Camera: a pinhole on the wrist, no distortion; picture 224 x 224 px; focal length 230.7 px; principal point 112.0 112.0 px. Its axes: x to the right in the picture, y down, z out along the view. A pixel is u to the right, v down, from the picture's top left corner.
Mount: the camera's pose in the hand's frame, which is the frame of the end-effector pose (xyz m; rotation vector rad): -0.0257 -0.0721 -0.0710 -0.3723 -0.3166 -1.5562
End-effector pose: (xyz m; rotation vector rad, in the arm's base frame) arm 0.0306 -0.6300 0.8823 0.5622 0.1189 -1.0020
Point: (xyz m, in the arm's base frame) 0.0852 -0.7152 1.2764
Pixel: 100 96
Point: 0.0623 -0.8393 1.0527
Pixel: 156 206
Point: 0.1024 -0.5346 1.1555
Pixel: 11 32
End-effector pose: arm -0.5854 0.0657 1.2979 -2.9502 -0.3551 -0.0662
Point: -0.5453 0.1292 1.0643
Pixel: 171 152
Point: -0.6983 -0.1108 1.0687
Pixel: 34 8
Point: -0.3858 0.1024 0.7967
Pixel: 148 179
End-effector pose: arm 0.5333 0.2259 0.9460 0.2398 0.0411 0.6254
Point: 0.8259 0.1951 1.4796
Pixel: 216 209
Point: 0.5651 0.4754 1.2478
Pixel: 28 215
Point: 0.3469 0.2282 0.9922
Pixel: outside the picture
